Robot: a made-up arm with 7 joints. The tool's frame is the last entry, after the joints.
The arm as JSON. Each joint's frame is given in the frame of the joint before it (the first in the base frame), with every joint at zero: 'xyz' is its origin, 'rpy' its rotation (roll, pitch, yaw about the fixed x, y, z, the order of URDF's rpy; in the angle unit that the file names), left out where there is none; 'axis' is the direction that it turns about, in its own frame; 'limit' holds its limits. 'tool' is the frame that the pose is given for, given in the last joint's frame.
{
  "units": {
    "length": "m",
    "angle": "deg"
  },
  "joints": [
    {
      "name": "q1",
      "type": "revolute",
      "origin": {
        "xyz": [
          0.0,
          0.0,
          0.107
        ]
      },
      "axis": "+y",
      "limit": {
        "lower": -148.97,
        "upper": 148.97
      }
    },
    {
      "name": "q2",
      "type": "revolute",
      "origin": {
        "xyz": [
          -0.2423,
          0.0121,
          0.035
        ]
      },
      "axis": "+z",
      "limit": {
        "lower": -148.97,
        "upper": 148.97
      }
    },
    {
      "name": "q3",
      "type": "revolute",
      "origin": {
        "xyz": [
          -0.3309,
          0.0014,
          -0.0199
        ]
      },
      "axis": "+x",
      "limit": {
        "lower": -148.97,
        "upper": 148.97
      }
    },
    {
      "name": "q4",
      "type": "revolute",
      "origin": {
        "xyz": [
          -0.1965,
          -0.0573,
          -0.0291
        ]
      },
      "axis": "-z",
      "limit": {
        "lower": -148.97,
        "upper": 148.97
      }
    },
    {
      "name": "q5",
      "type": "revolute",
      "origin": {
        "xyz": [
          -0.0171,
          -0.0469,
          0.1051
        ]
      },
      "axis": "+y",
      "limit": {
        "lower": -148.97,
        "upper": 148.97
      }
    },
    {
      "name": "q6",
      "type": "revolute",
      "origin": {
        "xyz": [
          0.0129,
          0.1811,
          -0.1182
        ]
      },
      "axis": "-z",
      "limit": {
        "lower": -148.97,
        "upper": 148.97
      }
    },
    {
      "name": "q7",
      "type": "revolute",
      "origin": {
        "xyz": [
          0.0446,
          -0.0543,
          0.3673
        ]
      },
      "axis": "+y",
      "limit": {
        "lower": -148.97,
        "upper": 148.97
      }
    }
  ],
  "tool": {
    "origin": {
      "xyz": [
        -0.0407,
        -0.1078,
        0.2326
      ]
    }
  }
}
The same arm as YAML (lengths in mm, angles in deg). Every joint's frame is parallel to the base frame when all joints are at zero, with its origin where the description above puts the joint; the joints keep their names.
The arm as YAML. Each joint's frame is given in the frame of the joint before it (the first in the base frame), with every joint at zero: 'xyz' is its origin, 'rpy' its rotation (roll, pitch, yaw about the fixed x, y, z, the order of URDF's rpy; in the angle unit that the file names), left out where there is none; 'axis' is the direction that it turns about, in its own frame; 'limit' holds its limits. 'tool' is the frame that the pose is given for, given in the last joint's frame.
units:
  length: mm
  angle: deg
joints:
  - name: q1
    type: revolute
    origin:
      xyz: [0.0, 0.0, 107.0]
    axis: [0.0, 1.0, 0.0]
    limit:
      lower: -148.97
      upper: 148.97
  - name: q2
    type: revolute
    origin:
      xyz: [-242.3, 12.1, 35.0]
    axis: [0.0, 0.0, 1.0]
    limit:
      lower: -148.97
      upper: 148.97
  - name: q3
    type: revolute
    origin:
      xyz: [-330.9, 1.4, -19.9]
    axis: [1.0, 0.0, 0.0]
    limit:
      lower: -148.97
      upper: 148.97
  - name: q4
    type: revolute
    origin:
      xyz: [-196.5, -57.3, -29.1]
    axis: [0.0, 0.0, -1.0]
    limit:
      lower: -148.97
      upper: 148.97
  - name: q5
    type: revolute
    origin:
      xyz: [-17.1, -46.9, 105.1]
    axis: [0.0, 1.0, 0.0]
    limit:
      lower: -148.97
      upper: 148.97
  - name: q6
    type: revolute
    origin:
      xyz: [12.9, 181.1, -118.2]
    axis: [0.0, 0.0, -1.0]
    limit:
      lower: -148.97
      upper: 148.97
  - name: q7
    type: revolute
    origin:
      xyz: [44.6, -54.3, 367.3]
    axis: [0.0, 1.0, 0.0]
    limit:
      lower: -148.97
      upper: 148.97
tool:
  origin:
    xyz: [-40.7, -107.8, 232.6]

